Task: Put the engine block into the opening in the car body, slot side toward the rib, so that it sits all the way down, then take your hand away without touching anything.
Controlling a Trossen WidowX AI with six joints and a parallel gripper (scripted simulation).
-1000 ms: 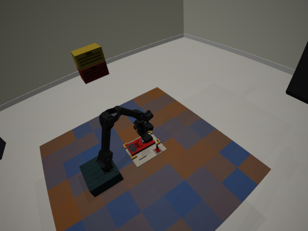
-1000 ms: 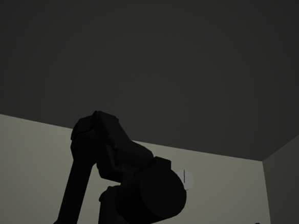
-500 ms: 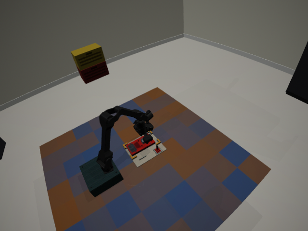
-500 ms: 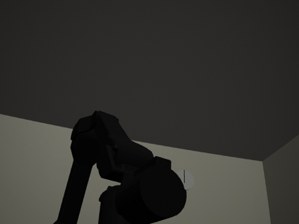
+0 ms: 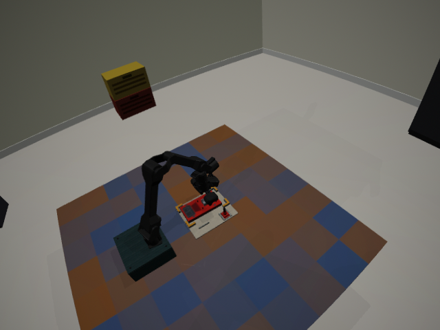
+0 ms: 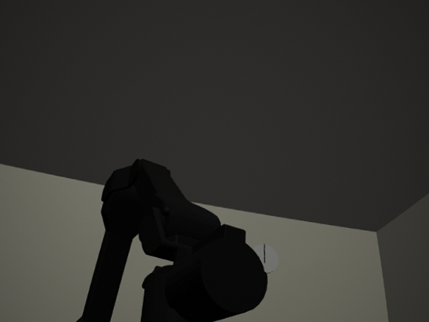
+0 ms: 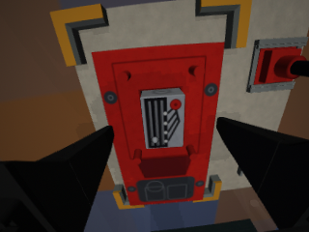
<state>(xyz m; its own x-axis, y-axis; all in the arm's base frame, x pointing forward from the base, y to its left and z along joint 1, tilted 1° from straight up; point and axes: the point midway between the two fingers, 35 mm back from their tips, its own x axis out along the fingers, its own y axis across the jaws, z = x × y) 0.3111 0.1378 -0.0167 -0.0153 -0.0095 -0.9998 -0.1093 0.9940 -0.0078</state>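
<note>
Now: gripper tip 20 mm above the grey engine block and 10 mm to the right of it.
</note>
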